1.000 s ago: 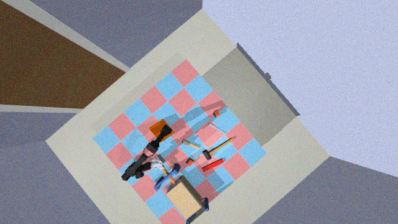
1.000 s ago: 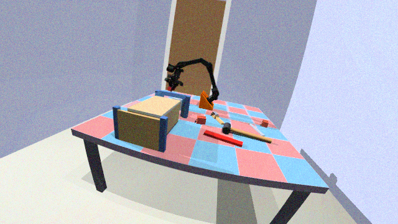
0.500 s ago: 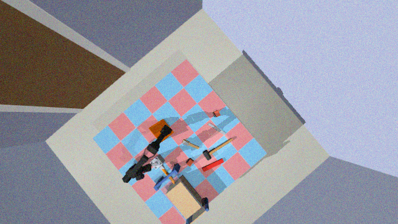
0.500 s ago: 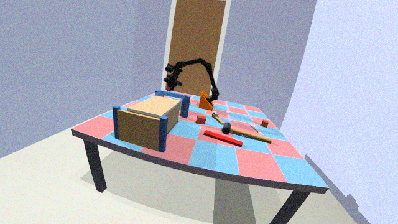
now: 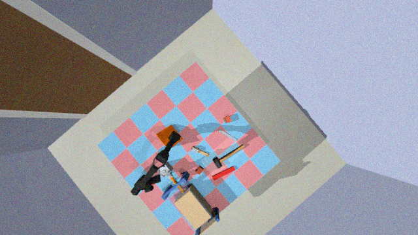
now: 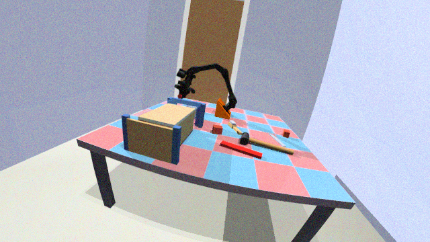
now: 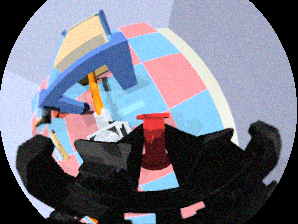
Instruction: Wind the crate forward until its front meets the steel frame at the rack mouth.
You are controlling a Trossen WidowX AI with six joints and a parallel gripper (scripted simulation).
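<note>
My gripper tip is now 150 mm short of the blue steel frame, 110 mm to the right of it and 30 mm above it. The rest, counted from my gripper tip: winch: 30 mm behind, 100 mm to the left, 100 mm below; dark red knob: 10 mm behind, 10 mm to the left; cubby: 390 mm ahead, 120 mm to the left, 50 mm below.
</note>
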